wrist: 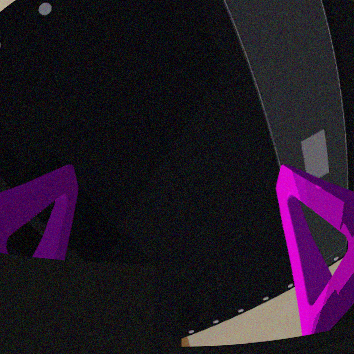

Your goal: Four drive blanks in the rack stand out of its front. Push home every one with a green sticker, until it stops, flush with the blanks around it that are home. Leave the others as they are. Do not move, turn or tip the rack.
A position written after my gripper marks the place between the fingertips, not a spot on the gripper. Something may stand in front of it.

Note:
I see my gripper [176, 175] and a black rack [176, 126].

